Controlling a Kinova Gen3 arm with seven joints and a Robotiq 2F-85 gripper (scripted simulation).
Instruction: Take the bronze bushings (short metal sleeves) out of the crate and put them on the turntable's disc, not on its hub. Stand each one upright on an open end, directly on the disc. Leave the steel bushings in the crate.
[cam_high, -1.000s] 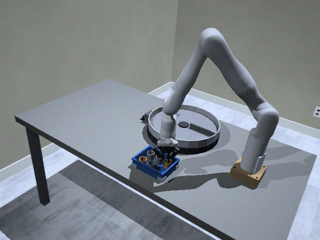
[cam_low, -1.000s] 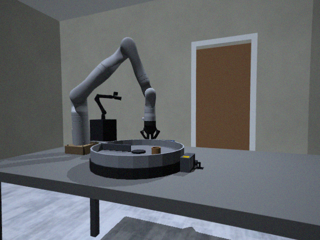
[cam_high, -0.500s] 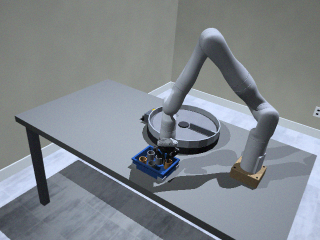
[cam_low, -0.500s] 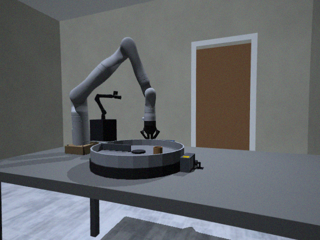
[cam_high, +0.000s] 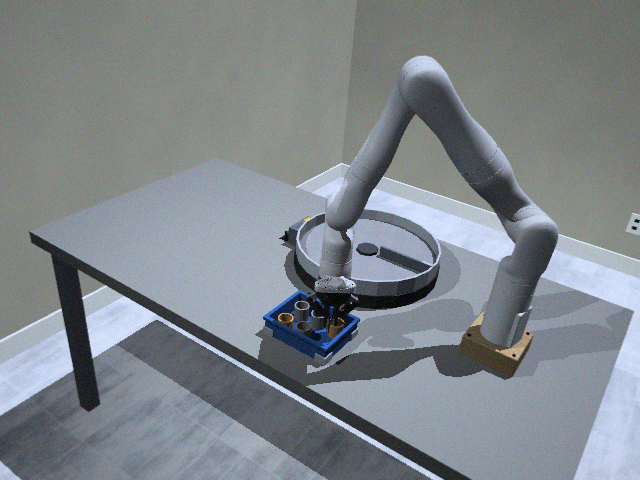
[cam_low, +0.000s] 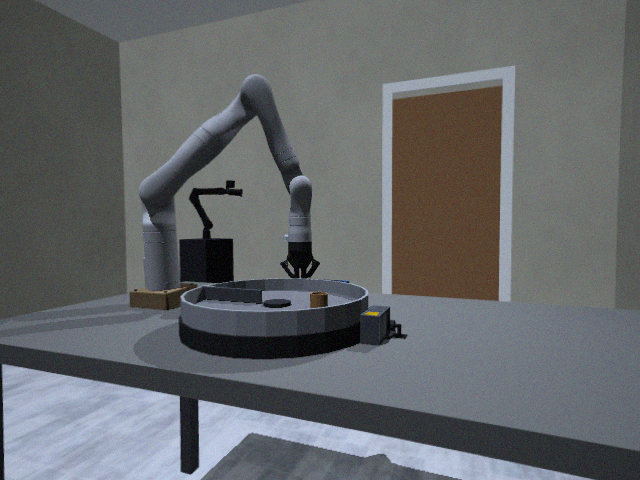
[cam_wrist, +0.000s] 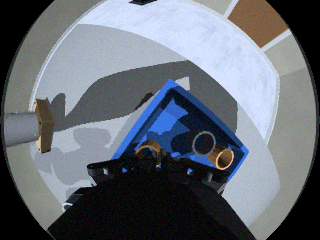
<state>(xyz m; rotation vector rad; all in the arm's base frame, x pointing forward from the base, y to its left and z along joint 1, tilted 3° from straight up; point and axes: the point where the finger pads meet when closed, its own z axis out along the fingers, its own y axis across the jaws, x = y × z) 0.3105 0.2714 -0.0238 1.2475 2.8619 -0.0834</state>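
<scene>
The turntable disc is 320 mm to the right of my hand, 150 mm ahead of it and 10 mm above it.
</scene>
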